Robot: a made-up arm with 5 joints. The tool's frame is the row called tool.
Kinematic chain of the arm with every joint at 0, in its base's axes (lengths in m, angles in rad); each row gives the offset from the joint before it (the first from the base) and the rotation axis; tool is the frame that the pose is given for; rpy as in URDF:
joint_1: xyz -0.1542 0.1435 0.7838 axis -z
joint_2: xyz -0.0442 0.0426 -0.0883 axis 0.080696 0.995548 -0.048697
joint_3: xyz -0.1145 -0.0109 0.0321 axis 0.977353 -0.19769 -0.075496
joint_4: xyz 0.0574 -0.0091 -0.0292 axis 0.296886 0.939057 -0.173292
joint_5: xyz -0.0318 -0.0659 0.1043 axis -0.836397 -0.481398 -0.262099
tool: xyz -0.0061 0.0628 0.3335 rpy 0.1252 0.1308 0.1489
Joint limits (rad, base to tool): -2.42..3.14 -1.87..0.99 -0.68..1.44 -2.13..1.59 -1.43..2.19
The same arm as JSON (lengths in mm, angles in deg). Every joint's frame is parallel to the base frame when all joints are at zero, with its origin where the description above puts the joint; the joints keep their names.
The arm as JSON. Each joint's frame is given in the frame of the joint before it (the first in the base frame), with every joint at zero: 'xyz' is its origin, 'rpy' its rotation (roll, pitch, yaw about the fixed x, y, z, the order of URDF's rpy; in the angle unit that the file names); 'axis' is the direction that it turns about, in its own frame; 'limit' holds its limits. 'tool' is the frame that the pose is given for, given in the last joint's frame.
{
  "units": {
    "length": "mm",
    "angle": "deg"
  },
  "joints": [
    {
      "name": "joint_1",
      "type": "revolute",
      "origin": {
        "xyz": [
          -154.2,
          143.5,
          783.8
        ],
        "rpy": [
          0.0,
          0.0,
          0.0
        ]
      },
      "axis": "-z",
      "limit": {
        "lower": -138.66,
        "upper": 179.91
      }
    },
    {
      "name": "joint_2",
      "type": "revolute",
      "origin": {
        "xyz": [
          -44.2,
          42.6,
          -88.3
        ],
        "rpy": [
          0.0,
          0.0,
          0.0
        ]
      },
      "axis": [
        0.080704,
        0.995548,
        -0.048702
      ],
      "limit": {
        "lower": -107.14,
        "upper": 56.72
      }
    },
    {
      "name": "joint_3",
      "type": "revolute",
      "origin": {
        "xyz": [
          -114.5,
          -10.9,
          32.1
        ],
        "rpy": [
          0.0,
          0.0,
          0.0
        ]
      },
      "axis": [
        0.977353,
        -0.19769,
        -0.075496
      ],
      "limit": {
        "lower": -38.96,
        "upper": 82.51
      }
    },
    {
      "name": "joint_4",
      "type": "revolute",
      "origin": {
        "xyz": [
          57.4,
          -9.1,
          -29.2
        ],
        "rpy": [
          0.0,
          0.0,
          0.0
        ]
      },
      "axis": [
        0.296886,
        0.939057,
        -0.173292
      ],
      "limit": {
        "lower": -122.04,
        "upper": 91.1
      }
    },
    {
      "name": "joint_5",
      "type": "revolute",
      "origin": {
        "xyz": [
          -31.8,
          -65.9,
          104.3
        ],
        "rpy": [
          0.0,
          0.0,
          0.0
        ]
      },
      "axis": [
        -0.836397,
        -0.481398,
        -0.262099
      ],
      "limit": {
        "lower": -81.93,
        "upper": 125.48
      }
    }
  ],
  "tool": {
    "origin": {
      "xyz": [
        -6.1,
        62.8,
        333.5
      ],
      "rpy": [
        7.17,
        7.49,
        8.53
      ]
    }
  }
}

